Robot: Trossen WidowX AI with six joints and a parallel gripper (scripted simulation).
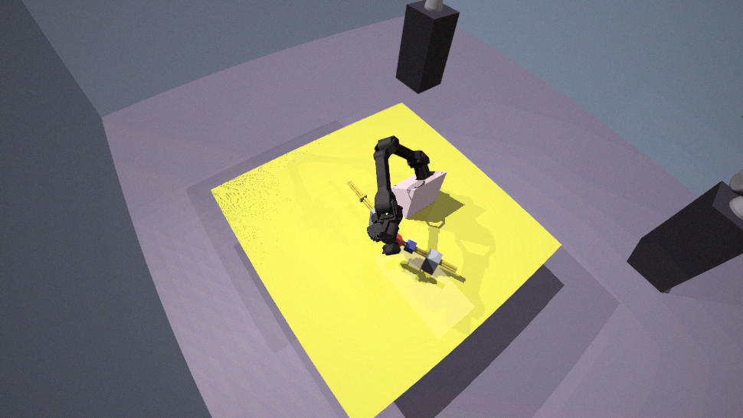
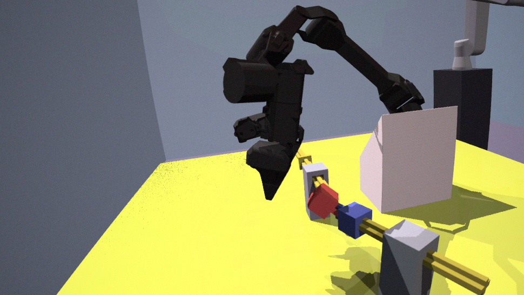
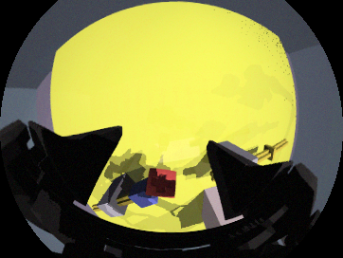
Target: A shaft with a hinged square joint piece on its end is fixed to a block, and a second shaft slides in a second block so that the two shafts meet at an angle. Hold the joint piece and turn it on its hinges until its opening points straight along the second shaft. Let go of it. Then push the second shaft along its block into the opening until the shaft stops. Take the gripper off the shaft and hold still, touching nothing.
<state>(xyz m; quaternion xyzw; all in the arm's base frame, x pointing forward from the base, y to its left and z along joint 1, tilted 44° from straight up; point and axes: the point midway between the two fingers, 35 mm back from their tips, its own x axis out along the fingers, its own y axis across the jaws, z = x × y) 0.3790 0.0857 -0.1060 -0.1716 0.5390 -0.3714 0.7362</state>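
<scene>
Right now my gripper tip is 8 cm past the red joint piece, 3 cm to the right of it and 3 cm above it.
</scene>
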